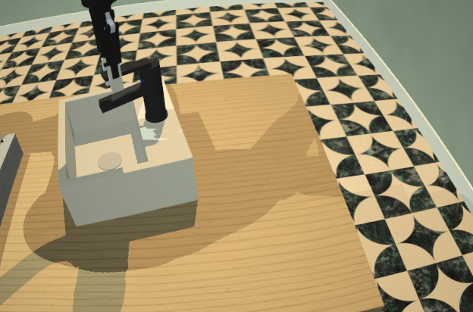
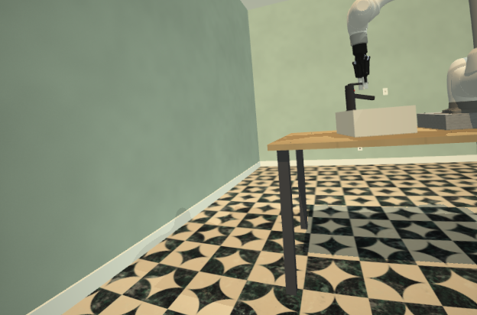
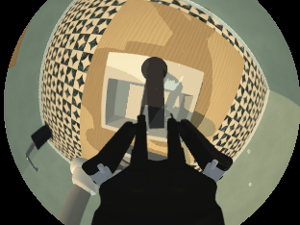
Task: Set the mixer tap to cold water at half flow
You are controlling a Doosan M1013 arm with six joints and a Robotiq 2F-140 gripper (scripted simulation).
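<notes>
The mixer tap lies 50 mm ahead of my hand, 30 mm to the left of it and 50 mm below it. The rest, counted from my hand: lever: 30 mm ahead, 20 mm to the left; white basin: 40 mm behind, 10 mm to the left, 240 mm below.
</notes>
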